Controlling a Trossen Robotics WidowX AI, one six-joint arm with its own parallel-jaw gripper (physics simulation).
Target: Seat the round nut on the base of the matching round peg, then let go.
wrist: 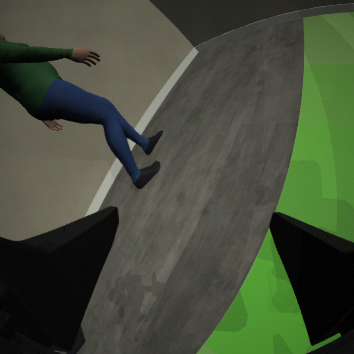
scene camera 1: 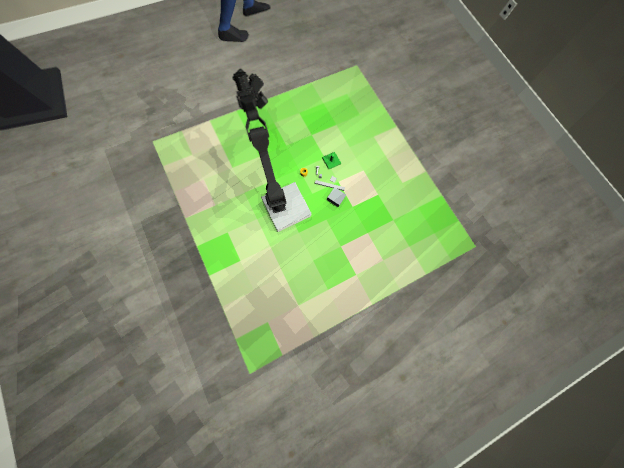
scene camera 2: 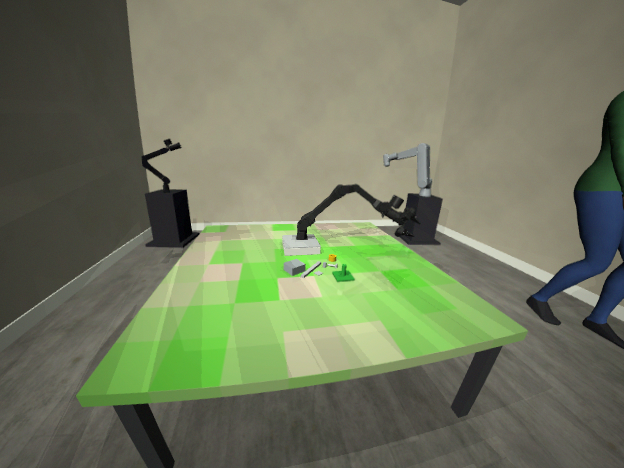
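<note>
The orange round nut [scene camera 1: 303, 172] [scene camera 2: 332, 257] lies on the table between the arm's white base and the green peg piece, apart from both. The matching round peg [scene camera 1: 331, 158] [scene camera 2: 343, 269] stands upright on its square green base [scene camera 1: 326, 163] [scene camera 2: 348, 277], with no nut around it. My gripper [scene camera 1: 240, 75] [scene camera 2: 410, 226] [wrist: 197, 218] is open and empty. It is raised near the table's edge, well away from the nut and the peg. Neither the nut nor the peg shows in the wrist view.
A grey block [scene camera 1: 336, 196] [scene camera 2: 294, 266], a long grey bar [scene camera 1: 329, 185] [scene camera 2: 310, 269], a small bolt-like piece [scene camera 1: 318, 171] [scene camera 2: 330, 264] and a small pale piece [scene camera 1: 333, 179] [scene camera 2: 318, 273] lie near the peg. A person [scene camera 2: 599, 211] [wrist: 85, 102] stands beyond the table.
</note>
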